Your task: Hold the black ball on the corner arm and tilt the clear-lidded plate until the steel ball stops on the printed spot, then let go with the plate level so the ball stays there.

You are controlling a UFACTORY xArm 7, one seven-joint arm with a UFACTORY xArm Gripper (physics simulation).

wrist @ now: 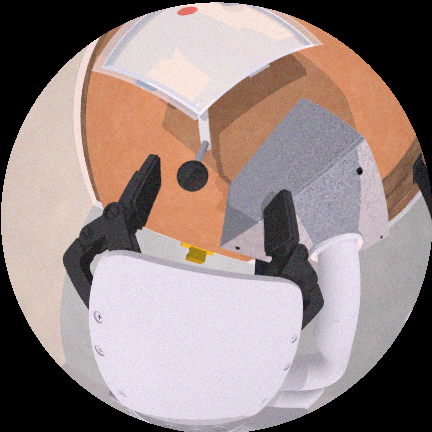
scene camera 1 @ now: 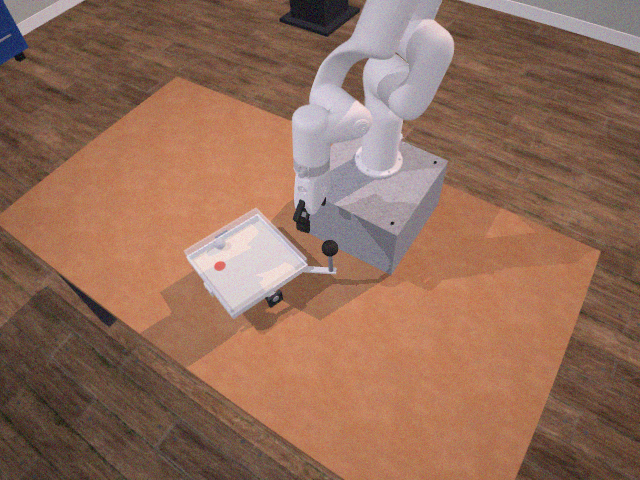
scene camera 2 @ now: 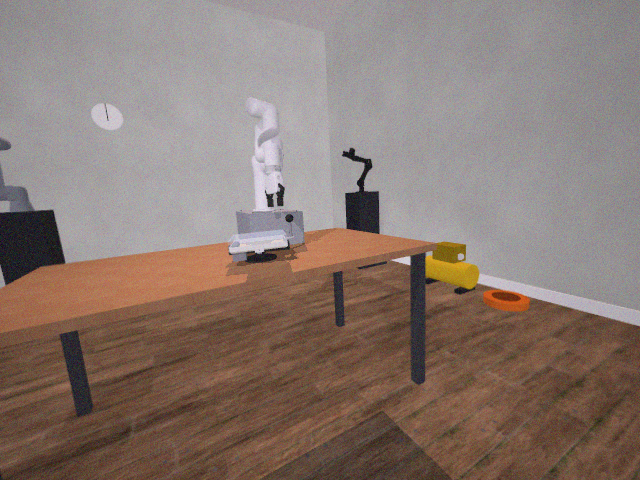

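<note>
The clear-lidded plate [scene camera 1: 248, 263] [scene camera 2: 261, 244] [wrist: 185, 55] stands over the table; I cannot tell if it is exactly level. The steel ball [scene camera 1: 219, 242] is by the plate's wall on the upper-left side in scene camera 1, apart from the red printed spot [scene camera 1: 219, 266] [wrist: 187, 10]. The black ball [scene camera 1: 329, 248] [scene camera 2: 289, 218] [wrist: 192, 176] stands on its rod at the end of the corner arm [scene camera 1: 317, 269] [wrist: 204, 127]. My gripper [scene camera 1: 313, 215] [scene camera 2: 275, 203] [wrist: 218, 182] is open and empty, above and to one side of the black ball, not touching it.
The grey base block [scene camera 1: 361, 227] [scene camera 2: 250, 222] [wrist: 300, 150] of the arm stands close to the black ball. A small black part [scene camera 1: 273, 298] shows beside the plate's lower edge. The orange-brown table top [scene camera 1: 413, 361] [scene camera 2: 155, 273] lies beneath.
</note>
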